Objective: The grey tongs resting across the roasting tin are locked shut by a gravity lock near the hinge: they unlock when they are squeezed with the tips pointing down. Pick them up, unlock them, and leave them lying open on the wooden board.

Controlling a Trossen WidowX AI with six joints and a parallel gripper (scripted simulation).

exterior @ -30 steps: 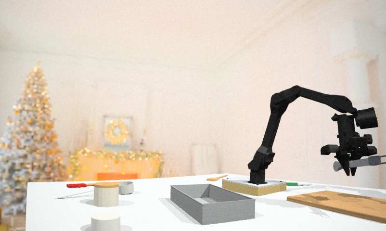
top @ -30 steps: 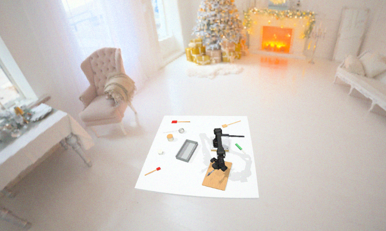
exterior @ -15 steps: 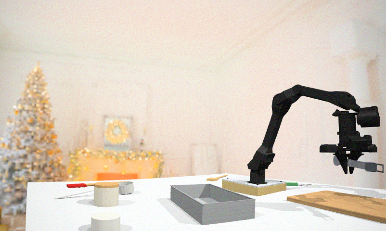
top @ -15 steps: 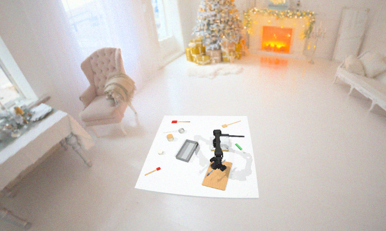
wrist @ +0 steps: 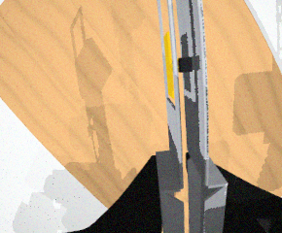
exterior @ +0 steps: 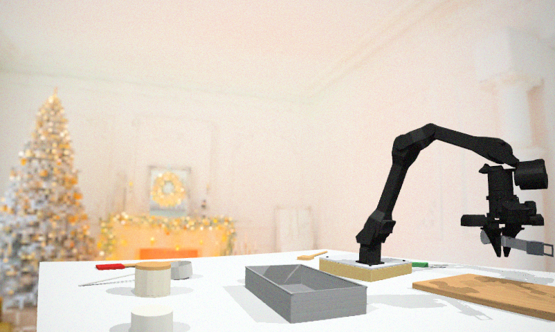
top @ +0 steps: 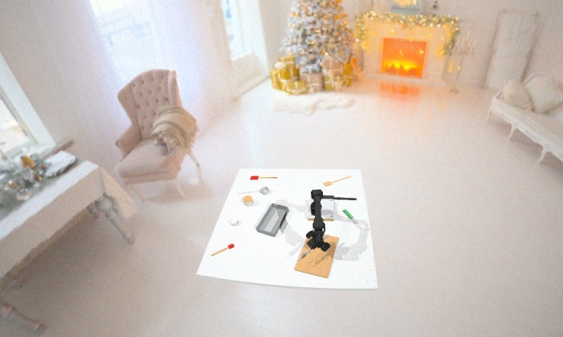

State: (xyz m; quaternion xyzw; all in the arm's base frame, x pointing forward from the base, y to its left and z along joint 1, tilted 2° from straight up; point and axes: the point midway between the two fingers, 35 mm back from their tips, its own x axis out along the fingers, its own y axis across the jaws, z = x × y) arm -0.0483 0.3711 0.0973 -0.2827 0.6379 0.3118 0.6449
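My gripper tip is 80 mm above the wooden board. The rest, counted from my gripper tip: green-handled tool (370 mm to the right, 250 mm behind, 80 mm below); lidded cream jar (670 mm ahead, 470 mm to the right, 60 mm below); grey roasting tin (390 mm ahead, 280 mm to the right, 60 mm below).
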